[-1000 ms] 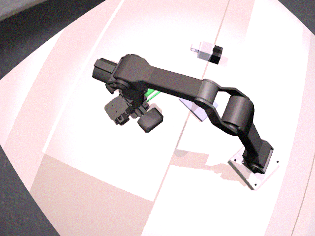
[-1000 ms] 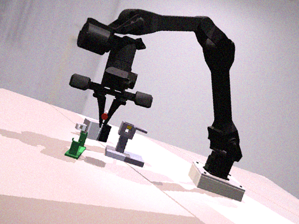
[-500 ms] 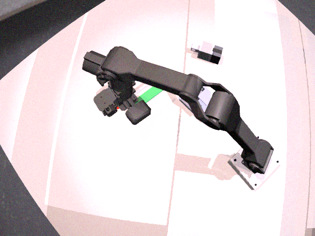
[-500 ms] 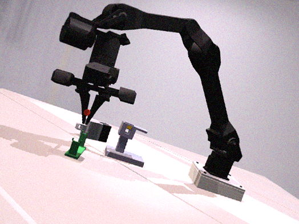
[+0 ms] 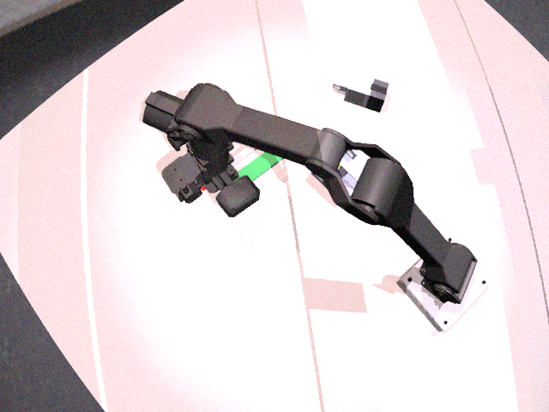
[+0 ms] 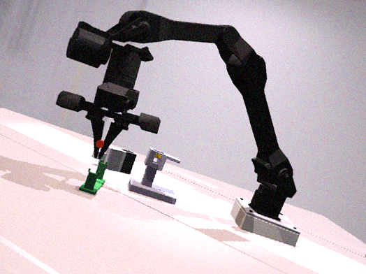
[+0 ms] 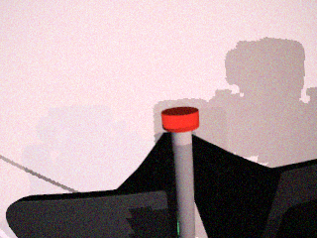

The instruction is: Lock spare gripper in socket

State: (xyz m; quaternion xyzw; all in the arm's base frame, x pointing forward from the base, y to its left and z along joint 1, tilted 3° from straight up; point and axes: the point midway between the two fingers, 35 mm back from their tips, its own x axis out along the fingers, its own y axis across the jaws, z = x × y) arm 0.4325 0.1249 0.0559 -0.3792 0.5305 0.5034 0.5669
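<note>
Now: gripper tip 20 mm past the green rack, 100 mm to the left of it and 50 mm above it. Round my gripper tip: spare gripper: 80 mm behind, 350 mm to the right, 50 mm below; then grey mount: 160 mm behind, 180 mm to the right, 20 mm below.
</note>
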